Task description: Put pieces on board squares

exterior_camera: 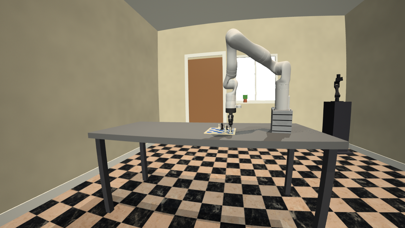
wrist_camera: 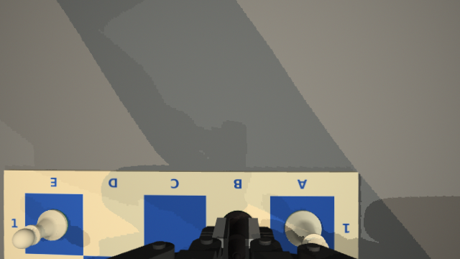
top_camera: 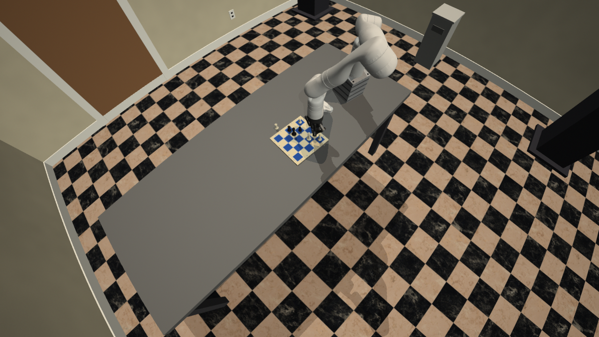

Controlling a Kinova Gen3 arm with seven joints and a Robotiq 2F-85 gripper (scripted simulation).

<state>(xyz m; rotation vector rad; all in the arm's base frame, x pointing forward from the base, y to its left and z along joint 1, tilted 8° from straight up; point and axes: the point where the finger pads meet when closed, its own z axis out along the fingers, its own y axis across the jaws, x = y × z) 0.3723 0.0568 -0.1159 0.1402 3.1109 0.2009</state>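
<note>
The black bishop is 1 cm below my hand. Also, from my hand: chessboard: 7 cm ahead, 4 cm to the right, 4 cm below; tall white piece: 4 cm ahead, 1 cm to the right, 1 cm below; black pawn: 3 cm ahead, 8 cm to the right, 2 cm below.
</note>
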